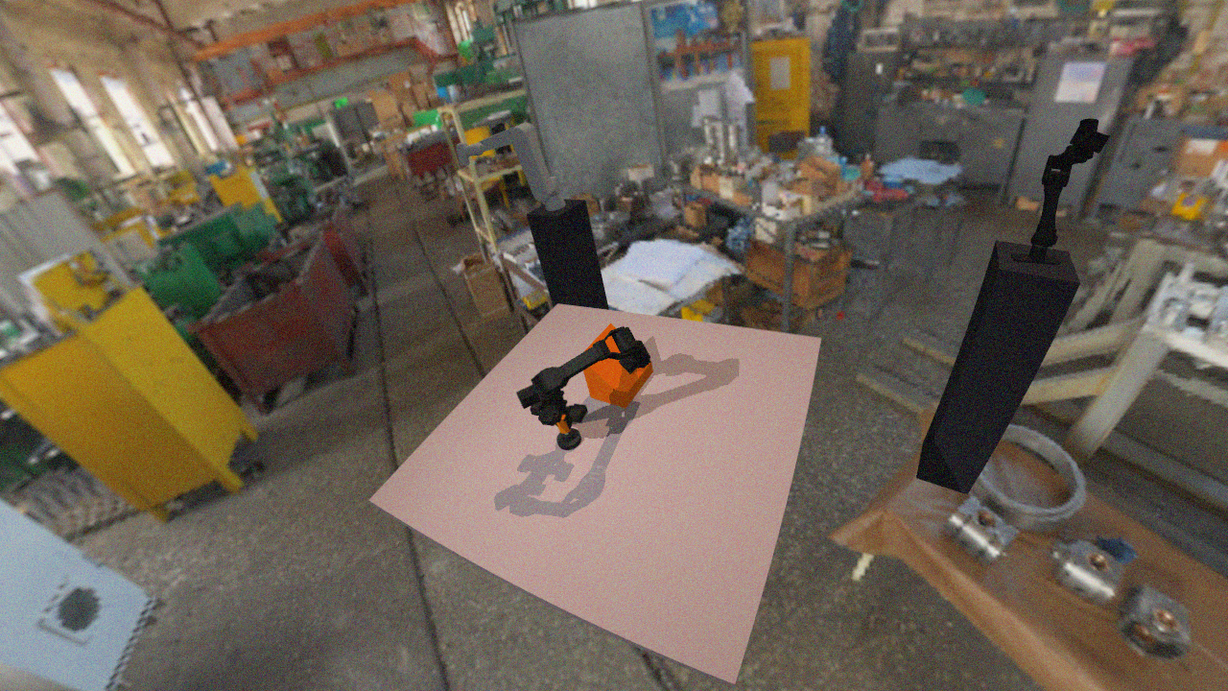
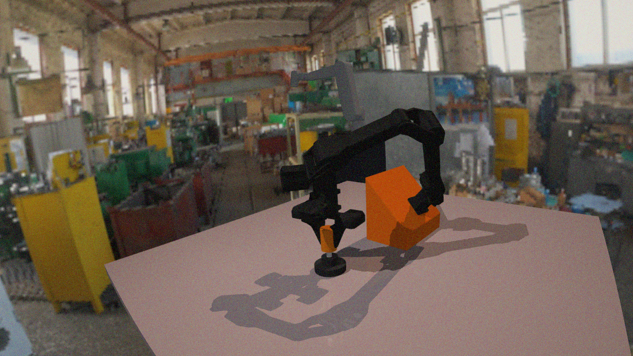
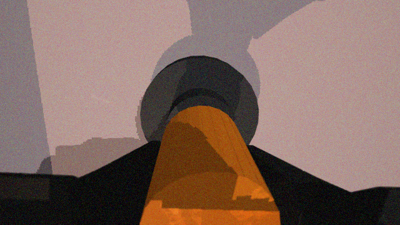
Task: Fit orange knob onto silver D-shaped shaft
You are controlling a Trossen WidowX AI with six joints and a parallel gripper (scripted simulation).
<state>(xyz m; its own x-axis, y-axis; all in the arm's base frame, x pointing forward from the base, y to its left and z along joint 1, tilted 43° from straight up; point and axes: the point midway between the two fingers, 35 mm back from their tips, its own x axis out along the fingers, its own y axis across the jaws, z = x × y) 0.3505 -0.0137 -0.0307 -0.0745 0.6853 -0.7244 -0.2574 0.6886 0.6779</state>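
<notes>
My gripper tip is 30 mm below the orange knob. Also, from my gripper tip: black round pedestal (40 mm below).
</notes>
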